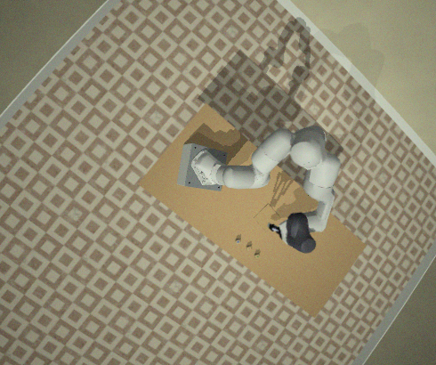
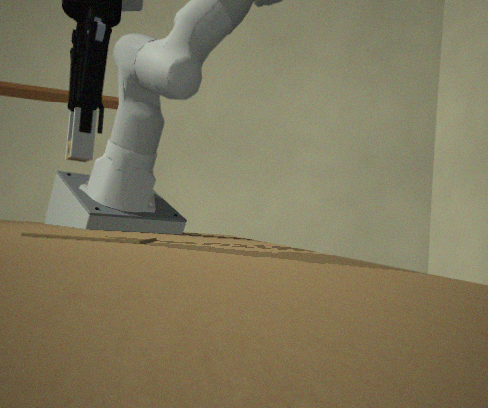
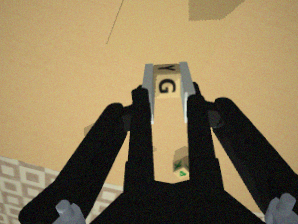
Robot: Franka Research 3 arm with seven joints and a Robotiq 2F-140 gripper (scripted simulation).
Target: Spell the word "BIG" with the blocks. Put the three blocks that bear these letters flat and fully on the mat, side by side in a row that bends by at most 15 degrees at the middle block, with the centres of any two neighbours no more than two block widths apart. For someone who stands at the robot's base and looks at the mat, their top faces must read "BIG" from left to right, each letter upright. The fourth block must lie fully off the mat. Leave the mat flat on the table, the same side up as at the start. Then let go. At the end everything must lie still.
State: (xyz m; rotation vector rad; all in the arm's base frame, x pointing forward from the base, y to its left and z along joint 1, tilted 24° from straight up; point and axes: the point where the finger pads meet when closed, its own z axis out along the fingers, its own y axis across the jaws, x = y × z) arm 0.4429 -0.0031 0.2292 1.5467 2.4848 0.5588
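My gripper is now 140 mm above the thin mat, 30 mm to the right of it and 10 mm past it.
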